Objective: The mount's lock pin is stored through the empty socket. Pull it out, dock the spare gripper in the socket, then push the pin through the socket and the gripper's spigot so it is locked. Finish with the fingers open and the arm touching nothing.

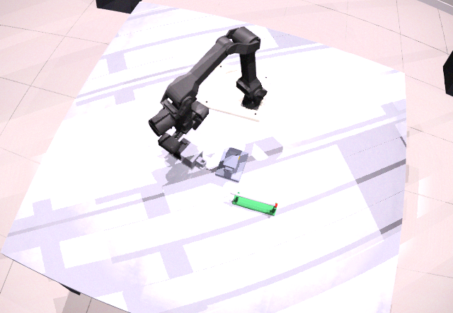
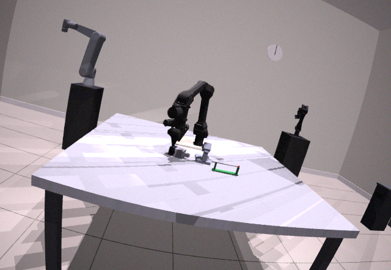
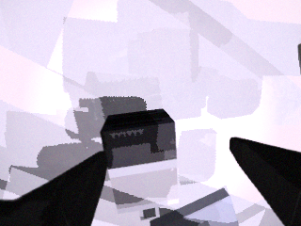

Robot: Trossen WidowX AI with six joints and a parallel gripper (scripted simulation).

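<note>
My gripper tip is 30 mm short of the spare gripper, 30 mm to the right of it and 30 mm above it. From my gripper tip the other things lie so: grey mount (20 mm ahead, 170 mm to the left); then green cradle (120 mm ahead, 280 mm to the left, 30 mm below).
</note>
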